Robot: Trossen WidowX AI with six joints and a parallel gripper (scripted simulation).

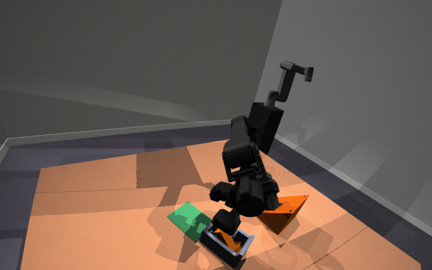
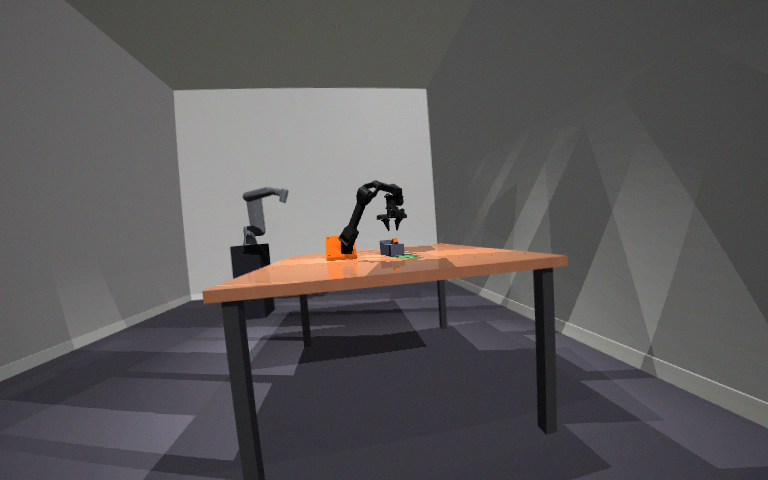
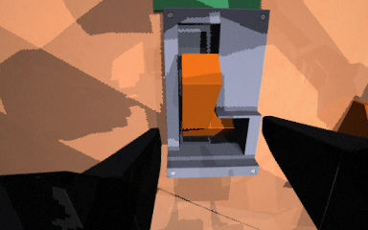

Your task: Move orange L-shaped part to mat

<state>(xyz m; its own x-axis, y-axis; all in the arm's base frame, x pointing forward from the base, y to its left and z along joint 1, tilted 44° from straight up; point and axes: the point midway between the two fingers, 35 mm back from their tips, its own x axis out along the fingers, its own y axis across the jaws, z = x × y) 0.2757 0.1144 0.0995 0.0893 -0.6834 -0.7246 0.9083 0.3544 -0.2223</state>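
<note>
My gripper tip is 10 cm above the orange l-shaped part, 2 cm to the right of it and 2 cm past it. The rest, counted from my gripper tip: green mat 16 cm below, 15 cm to the right, 3 cm ahead.
</note>
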